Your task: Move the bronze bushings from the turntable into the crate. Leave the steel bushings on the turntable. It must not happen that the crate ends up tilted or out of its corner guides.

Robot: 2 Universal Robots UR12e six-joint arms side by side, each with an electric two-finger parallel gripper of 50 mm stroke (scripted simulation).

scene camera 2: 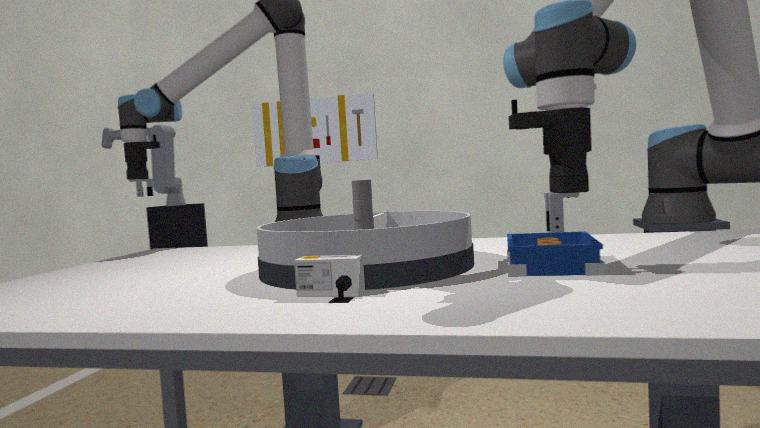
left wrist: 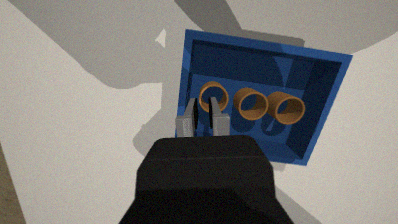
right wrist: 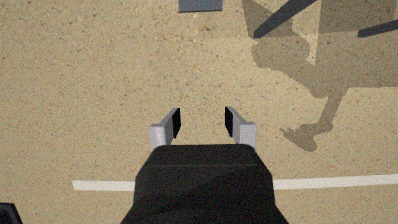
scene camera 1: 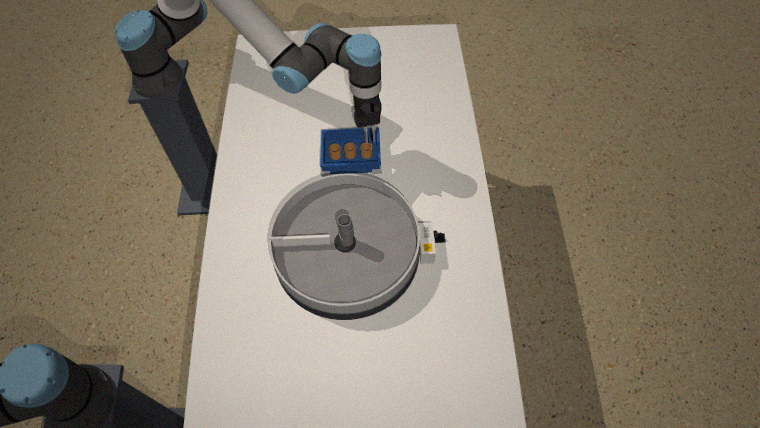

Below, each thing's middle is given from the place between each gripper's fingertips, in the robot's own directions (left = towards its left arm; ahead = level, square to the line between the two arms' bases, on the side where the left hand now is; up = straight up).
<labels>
Right now the blue crate (scene camera 2: 541, 260) is 60 mm behind my left hand (scene camera 2: 555, 231) and 60 mm below it.
</labels>
